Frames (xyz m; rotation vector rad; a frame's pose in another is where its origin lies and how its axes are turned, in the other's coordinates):
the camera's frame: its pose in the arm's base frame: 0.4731 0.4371 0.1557 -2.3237 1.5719 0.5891
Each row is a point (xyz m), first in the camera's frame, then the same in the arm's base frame.
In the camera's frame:
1: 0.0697 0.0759 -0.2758
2: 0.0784 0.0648 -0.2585
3: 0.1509 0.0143 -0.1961
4: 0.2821 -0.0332 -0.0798
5: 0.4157 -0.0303 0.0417
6: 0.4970 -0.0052 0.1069
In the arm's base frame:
1: 0.4746 0.2302 0.3652
2: 0.4846 0.2349 0.3458
3: 0.5441 0.2220 0.2564
4: 0.6104 0.1839 0.0916
5: 0.6298 0.1274 -0.0788
6: 0.6214 0.0804 -0.1748

